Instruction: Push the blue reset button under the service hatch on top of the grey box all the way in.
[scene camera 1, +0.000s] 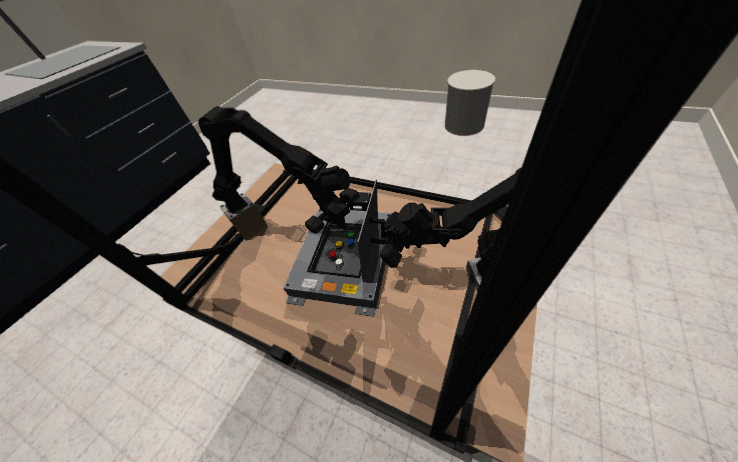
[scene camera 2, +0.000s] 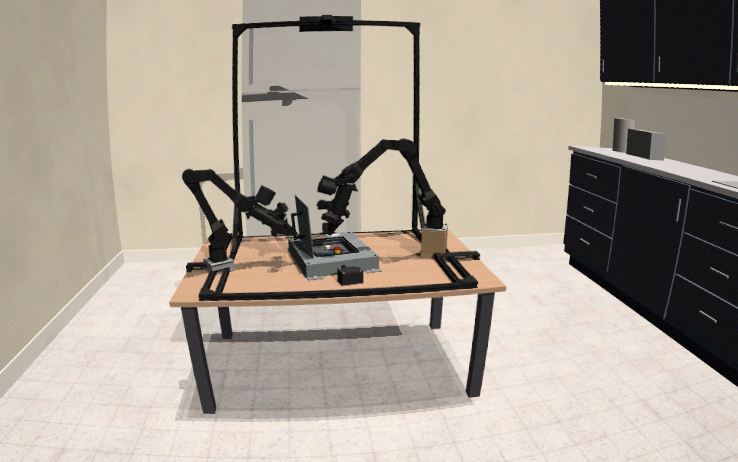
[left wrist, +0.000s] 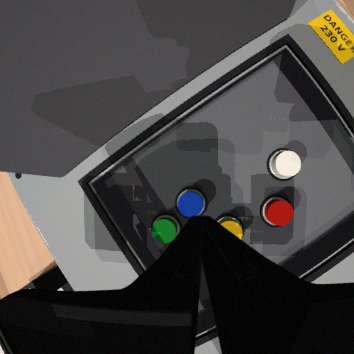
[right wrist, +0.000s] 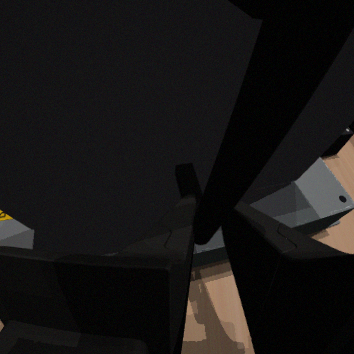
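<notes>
The grey box (scene camera 1: 296, 278) (scene camera 2: 340, 265) (left wrist: 42, 215) (right wrist: 316, 182) stands on the table with its hatch (scene camera 1: 369, 242) (scene camera 2: 302, 227) (left wrist: 75, 55) (right wrist: 100, 125) raised. The blue button (scene camera 1: 350, 241) (left wrist: 190, 203) sits in the recess; how deep it is cannot be told. My left gripper (scene camera 1: 342, 225) (scene camera 2: 328, 231) (left wrist: 199, 223) is shut and empty, pointing down over the recess. In the left wrist view its tips overlap the blue button's lower edge; contact is unclear. My right gripper (scene camera 2: 292, 234) (right wrist: 206, 203) is shut on the hatch handle (right wrist: 260, 125), on the hatch's outer side.
Green (left wrist: 164, 230), yellow (left wrist: 231, 230), red (left wrist: 278, 212) and white (left wrist: 285, 163) buttons share the recess, green and yellow close beside the left fingertips. A black block (scene camera 2: 350, 275) is beside the box. Black frame rails (scene camera 2: 337, 294) run along the table edges.
</notes>
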